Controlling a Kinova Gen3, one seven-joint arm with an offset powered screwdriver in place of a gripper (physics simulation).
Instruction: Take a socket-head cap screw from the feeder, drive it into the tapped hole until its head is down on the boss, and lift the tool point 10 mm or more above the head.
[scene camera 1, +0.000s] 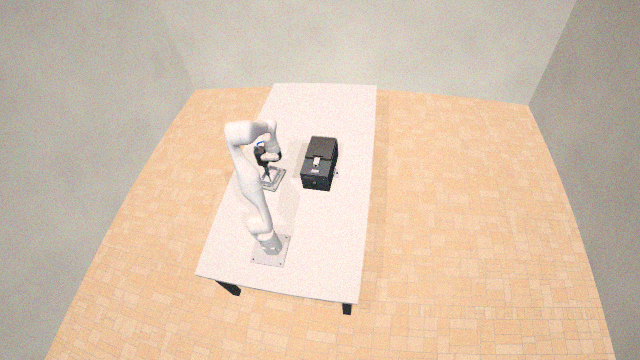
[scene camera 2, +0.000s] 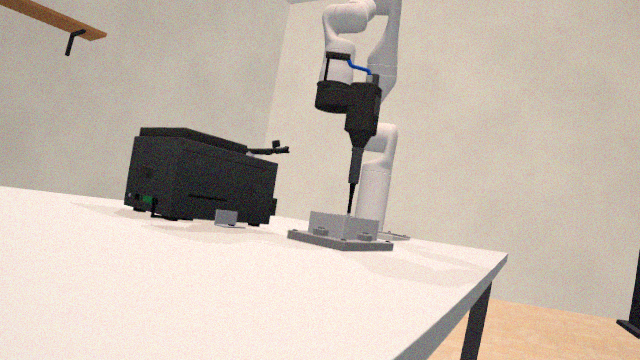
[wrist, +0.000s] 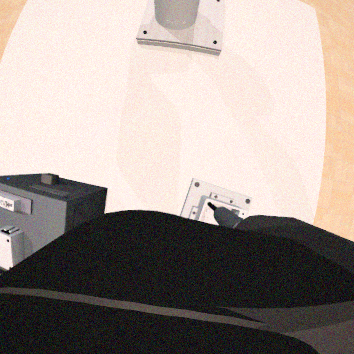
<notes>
The pictures show: a grey fixture plate.
</notes>
